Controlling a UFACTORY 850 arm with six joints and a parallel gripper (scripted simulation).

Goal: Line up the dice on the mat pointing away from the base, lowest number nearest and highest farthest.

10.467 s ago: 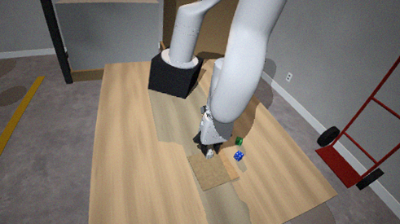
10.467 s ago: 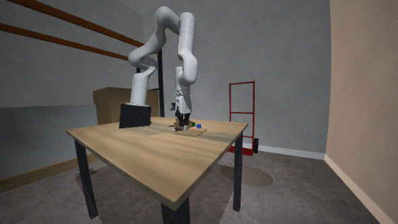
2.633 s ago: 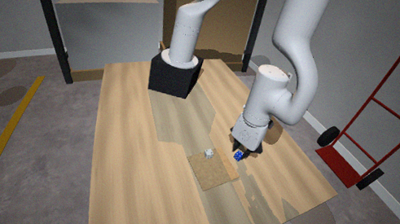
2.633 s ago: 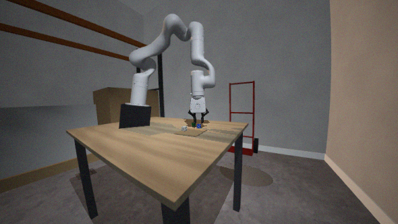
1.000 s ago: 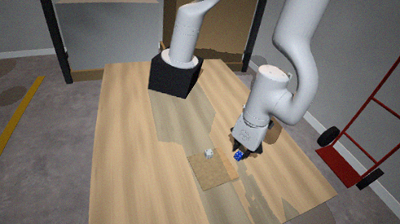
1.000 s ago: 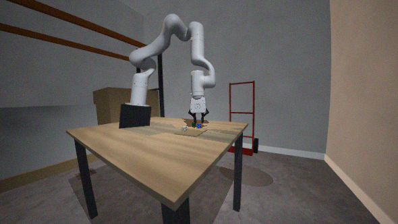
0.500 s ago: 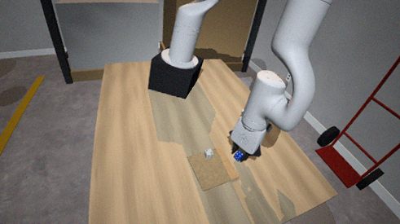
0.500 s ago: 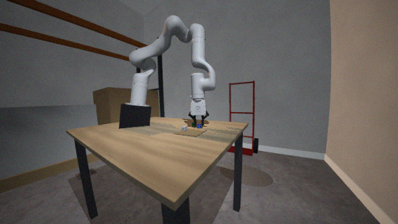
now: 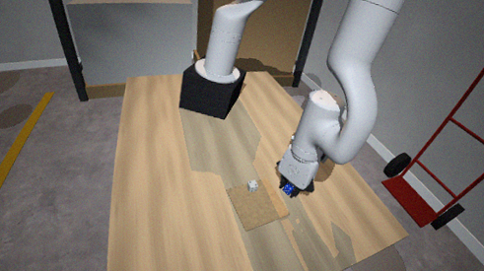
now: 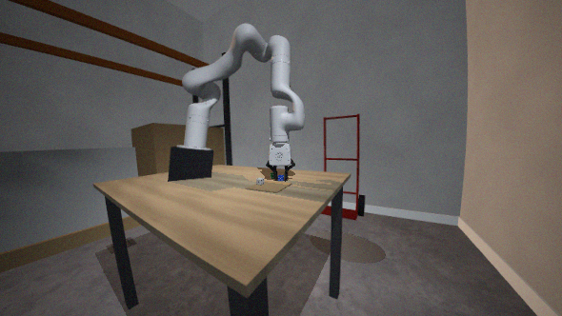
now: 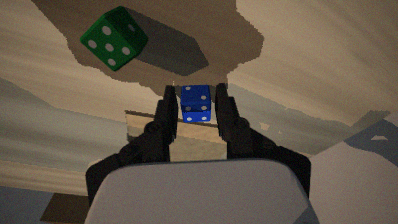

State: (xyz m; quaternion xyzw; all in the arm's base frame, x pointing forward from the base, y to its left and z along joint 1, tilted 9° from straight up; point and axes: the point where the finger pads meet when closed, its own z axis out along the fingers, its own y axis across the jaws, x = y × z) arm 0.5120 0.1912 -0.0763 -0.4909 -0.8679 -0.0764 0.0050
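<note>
The blue die is 1 cm below my hand. The rest, counted from my hand: white die (11 cm to the right, 2 cm behind, 1 cm below); then green die (7 cm behind, 3 cm to the left, 1 cm below); then tan mat (11 cm to the right, 3 cm ahead, 2 cm below).
</note>
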